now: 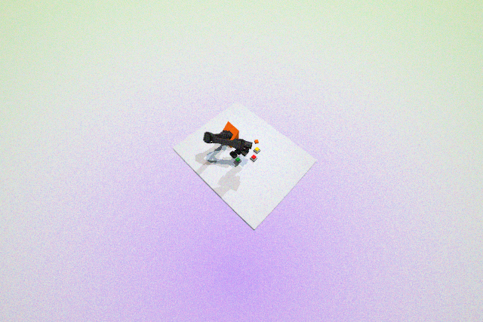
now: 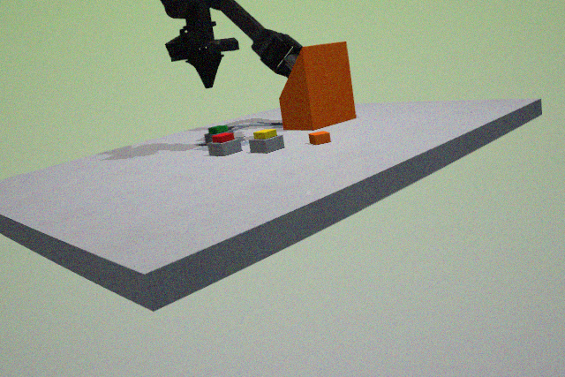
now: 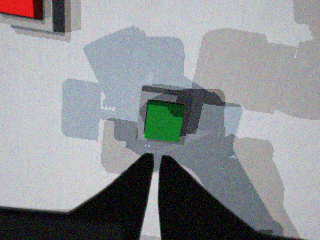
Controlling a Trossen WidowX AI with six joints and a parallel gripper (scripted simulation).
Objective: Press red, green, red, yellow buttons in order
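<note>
My gripper tip is now 10 cm above the green button, 1 cm to the left of it and 1 cm past it. Also, from my gripper tip: yellow button (20 cm to the left, 10 cm below, 2 cm ahead); red button (12 cm to the left, 10 cm below, 7 cm ahead); small orange block (27 cm to the left, 12 cm below, 5 cm behind).
</note>
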